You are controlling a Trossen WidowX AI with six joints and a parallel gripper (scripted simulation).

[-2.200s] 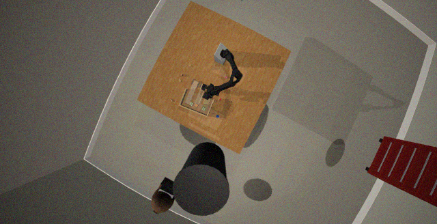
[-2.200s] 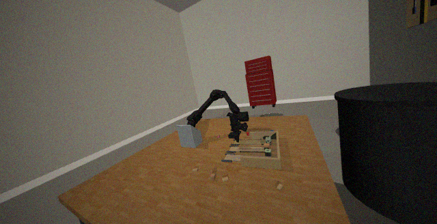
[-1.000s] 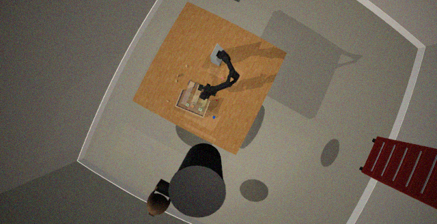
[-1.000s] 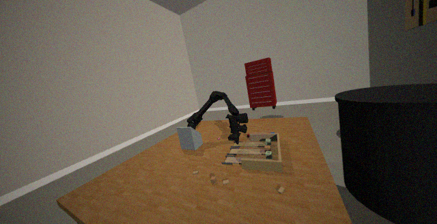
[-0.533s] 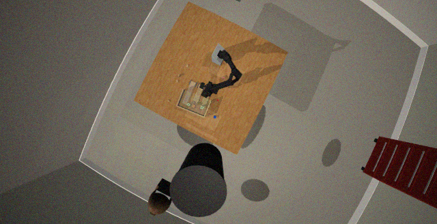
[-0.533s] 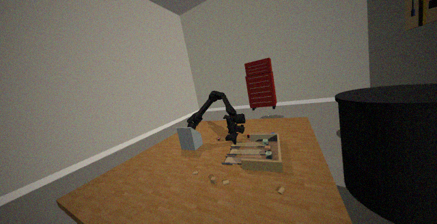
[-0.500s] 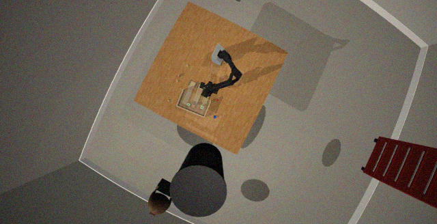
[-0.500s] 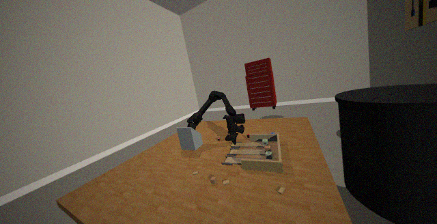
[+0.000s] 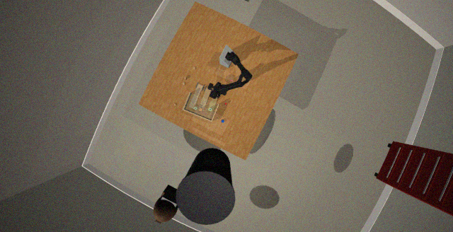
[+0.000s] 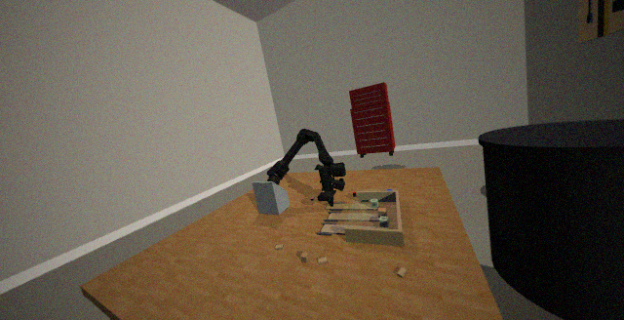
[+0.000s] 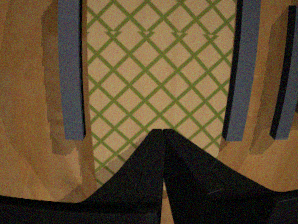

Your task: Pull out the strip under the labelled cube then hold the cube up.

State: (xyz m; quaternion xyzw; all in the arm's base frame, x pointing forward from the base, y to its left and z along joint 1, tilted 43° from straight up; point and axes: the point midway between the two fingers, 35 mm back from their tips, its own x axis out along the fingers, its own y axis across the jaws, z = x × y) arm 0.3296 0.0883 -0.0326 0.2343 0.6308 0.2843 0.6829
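Right now the cross-hatched strip is 100 mm ahead of my gripper tip and 10 mm to the left of it.
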